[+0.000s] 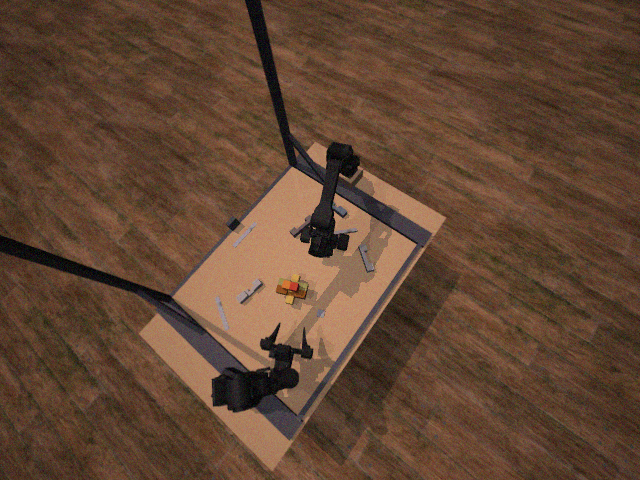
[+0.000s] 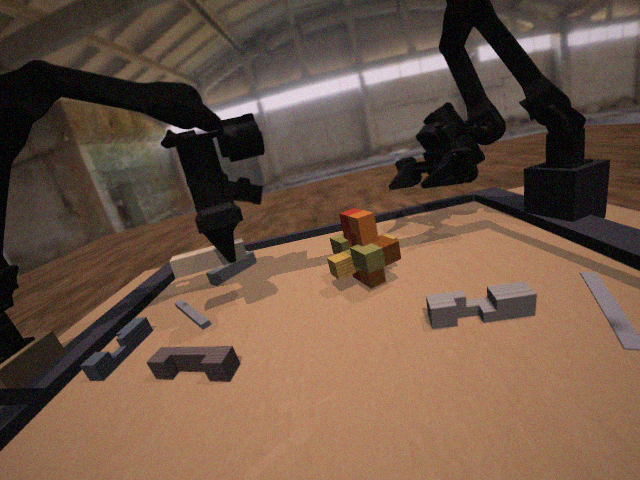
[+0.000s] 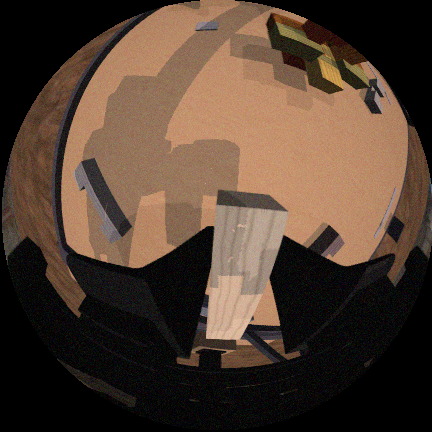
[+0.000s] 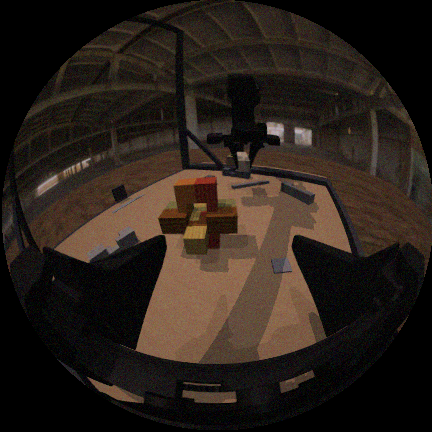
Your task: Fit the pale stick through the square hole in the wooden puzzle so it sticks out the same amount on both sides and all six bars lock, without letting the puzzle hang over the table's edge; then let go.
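Places are measured from the left arm's base along level axes (x ahead, y left, z up), in centimetres.
Pixels of known places: left gripper, fingertip midpoint: (image 2: 231, 259) (image 3: 238, 233) (image 4: 242, 168); right gripper, fingertip midpoint: (image 1: 292, 325) (image 2: 404, 187) (image 4: 231, 242); left arm's base, origin of the base link: (image 1: 348, 170) (image 2: 5, 352) (image 3: 209, 351); right arm's base, origin of the base link: (image 2: 565, 164).
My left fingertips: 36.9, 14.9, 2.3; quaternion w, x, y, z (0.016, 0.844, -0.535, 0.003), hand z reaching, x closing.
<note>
Ahead of a thing's pixels: the offset from my left fingertips to its top centre, as dx, dy, dz. Level surfaces: height alone.
The wooden puzzle @(+20.9, -0.6, -1.3) (image 1: 291, 289) (image 2: 361, 248) (image 3: 318, 56) (image 4: 199, 217), a cross of orange, red, yellow and green bars, stands near the middle of the table @(dz -8.8) (image 2: 361, 392). My left gripper (image 1: 321, 248) (image 2: 227, 252) (image 3: 238, 233) is shut on the pale stick @(-3.1, -1.2, +3.5) (image 2: 198, 260) (image 3: 241, 261) (image 4: 243, 160). It holds the stick level and low over the far side of the table, well away from the puzzle. My right gripper (image 1: 289, 332) (image 2: 413, 178) (image 4: 231, 242) is open and empty. It hovers on the other side of the puzzle and faces it.
Grey pieces lie scattered: a bar @(-7.8, +15.8, -5.8) (image 2: 232, 269) under the left gripper, a notched block @(+34.0, -15.2, -5.8) (image 2: 480, 305) (image 1: 250, 290), a dark notched block @(-2.9, -16.4, -5.8) (image 2: 193, 361), another @(-19.9, -9.9, -5.8) (image 2: 113, 349), and flat strips @(+48.2, -18.7, -8.7) (image 2: 610, 310) @(-11.3, -0.7, -7.8) (image 2: 191, 313). A dark frame rail (image 2: 569, 227) rims the table.
</note>
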